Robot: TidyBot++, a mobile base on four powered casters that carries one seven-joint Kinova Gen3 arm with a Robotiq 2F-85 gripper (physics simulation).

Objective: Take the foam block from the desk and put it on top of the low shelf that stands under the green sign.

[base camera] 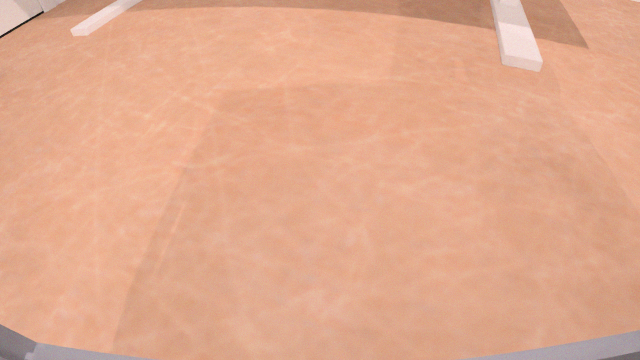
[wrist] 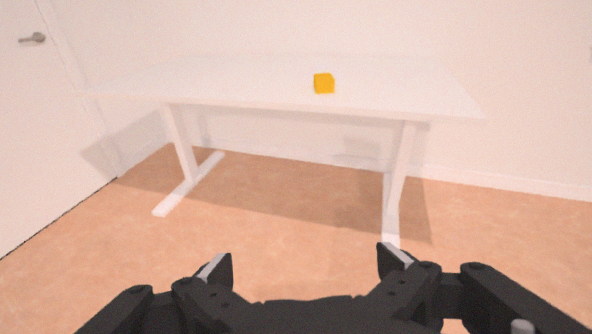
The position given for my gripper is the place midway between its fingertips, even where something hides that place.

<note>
In view: my gripper (wrist: 304,264), a white desk (wrist: 413,90) and a white door (wrist: 63,153).
</note>
